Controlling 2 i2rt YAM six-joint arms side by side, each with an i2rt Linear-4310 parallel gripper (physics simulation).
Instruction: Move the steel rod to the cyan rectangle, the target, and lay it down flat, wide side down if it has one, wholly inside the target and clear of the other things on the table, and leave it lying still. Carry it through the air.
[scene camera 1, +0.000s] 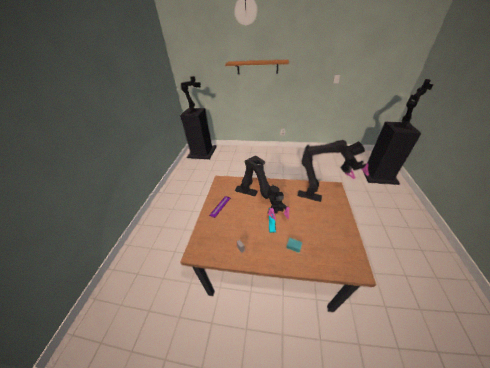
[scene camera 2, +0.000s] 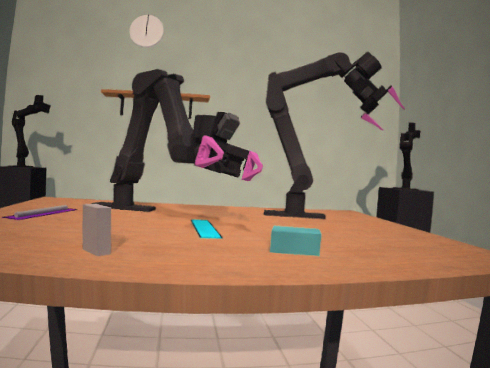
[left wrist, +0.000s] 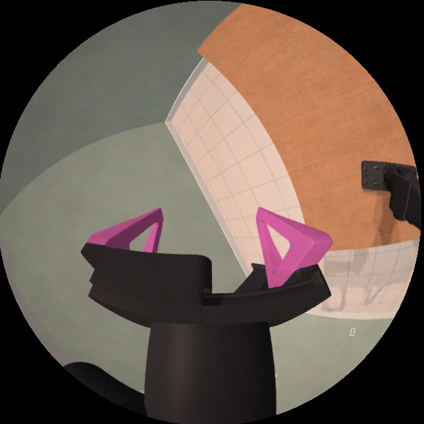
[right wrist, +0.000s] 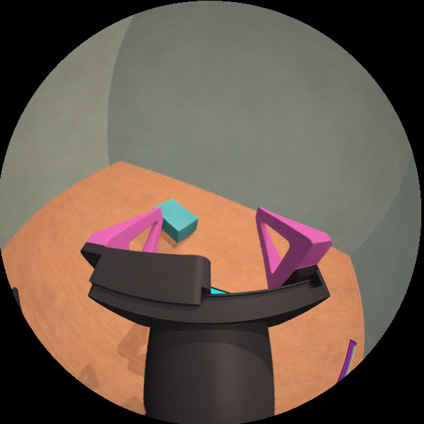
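Pixels of known places: left gripper, fingertip midpoint: (scene camera 1: 361, 177) (scene camera 2: 393, 119); right gripper, fingertip midpoint: (scene camera 1: 282, 219) (scene camera 2: 242, 162); left arm's base, origin of the base link: (scene camera 1: 309, 196) (scene camera 2: 294, 215); right arm's base, origin of the base link: (scene camera 1: 246, 191) (scene camera 2: 123, 208).
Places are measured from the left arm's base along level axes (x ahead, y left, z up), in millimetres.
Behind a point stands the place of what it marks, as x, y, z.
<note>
The steel rod (scene camera 2: 42, 211) {377, -660, 7} (right wrist: 350, 361) is thin and grey and lies flat on a purple rectangle (scene camera 1: 213, 215) (scene camera 2: 11, 217) {474, -684, 1} at the left of both scene views. The cyan rectangle (scene camera 1: 272, 225) {400, -208, 1} (scene camera 2: 206, 229) {367, -219, 1} (right wrist: 218, 291) lies near the table's middle, partly hidden in the right wrist view. My right gripper (scene camera 1: 279, 215) {443, -137, 160} (scene camera 2: 231, 161) {443, -137, 160} (right wrist: 208, 212) is open and empty, above the table near the cyan rectangle and away from the rod. My left gripper (scene camera 1: 360, 175) {48, 297, 330} (scene camera 2: 393, 119) {48, 297, 330} (left wrist: 209, 212) is open and empty, raised high at the right, far from the rod.
A grey block (scene camera 1: 241, 246) {676, -333, 73} (scene camera 2: 97, 229) {683, -334, 43} stands upright near the table's front, left of the cyan rectangle. A teal block (scene camera 1: 294, 244) {522, -22, 40} (scene camera 2: 295, 240) {546, -24, 26} (right wrist: 177, 220) lies in front and to the right of it. The wooden table (scene camera 1: 325, 250) {471, 178, 0} (scene camera 2: 375, 260) {562, 122, 0} carries both arm bases at its back.
</note>
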